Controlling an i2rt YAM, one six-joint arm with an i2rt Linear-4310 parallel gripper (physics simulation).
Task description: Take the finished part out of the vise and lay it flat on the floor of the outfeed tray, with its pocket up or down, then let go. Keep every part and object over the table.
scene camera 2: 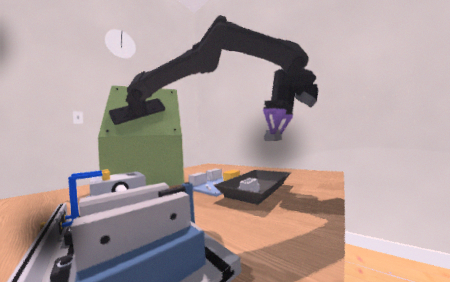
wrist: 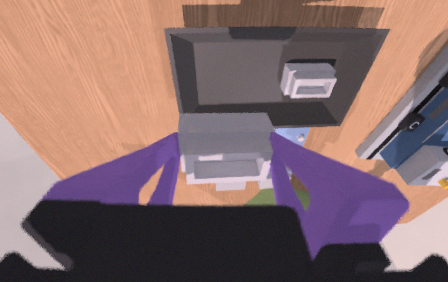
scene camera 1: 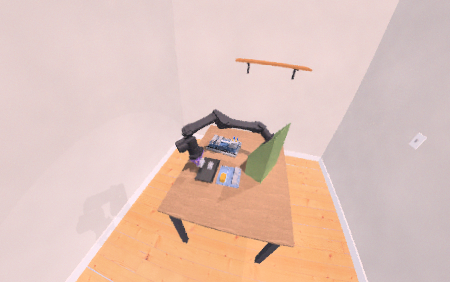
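Seen in the pictures: gripper, fingertip midpoint: [scene camera 2: 275,134] [wrist: 224,140] [scene camera 1: 199,162]; arm's base, link origin: [scene camera 2: 138,111] [scene camera 1: 269,138].
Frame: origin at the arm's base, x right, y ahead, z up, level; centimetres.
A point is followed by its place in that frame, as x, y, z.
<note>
My gripper [scene camera 1: 199,160] @[-13.8, 49.7, -12.7] [scene camera 2: 273,132] @[-13.8, 49.7, -12.7] [wrist: 224,140] @[-13.8, 49.7, -12.7] has purple fingers and is shut on the grey finished part [scene camera 2: 272,136] @[-10.8, 49.1, -13.2] [wrist: 225,125] @[-13.6, 50.5, -13.2]. The part is held high above table level, with its pocket facing back toward the wrist camera. The black outfeed tray [scene camera 1: 204,175] @[-12.5, 47.1, -28.6] [scene camera 2: 235,194] @[2.6, 41.6, -27.4] [wrist: 240,75] @[-11.4, 45.3, -28.6] lies below the gripper's height. Whether the part is directly over the tray is hard to tell. Another light grey part [scene camera 1: 210,165] @[-3.3, 43.2, -26.8] [scene camera 2: 249,185] @[-0.6, 44.3, -25.8] [wrist: 310,82] @[-3.3, 44.4, -25.1] sits in the tray toward one end, pocket up. The vise [scene camera 1: 224,145] @[20.0, 32.2, -23.8] [scene camera 2: 135,225] @[28.3, 42.8, -21.6] [wrist: 425,125] @[17.5, 31.6, -25.5] stands apart from the tray.
A blue plate [scene camera 1: 229,175] @[-11.1, 27.7, -29.0] [scene camera 2: 215,187] @[-4.8, 31.4, -28.7] [wrist: 290,133] @[-4.2, 31.9, -29.0] with a yellow block [scene camera 1: 223,177] @[-16.1, 32.5, -25.4] [scene camera 2: 231,175] @[-12.1, 34.0, -26.2] and grey blocks lies beside the tray. The green arm stand [scene camera 1: 267,157] @[-16.9, 5.0, -3.1] [scene camera 2: 140,160] @[3.7, 5.7, -19.3] rises beyond it. A blue handle [scene camera 2: 74,195] @[27.3, 23.2, -22.0] stands up at the vise.
</note>
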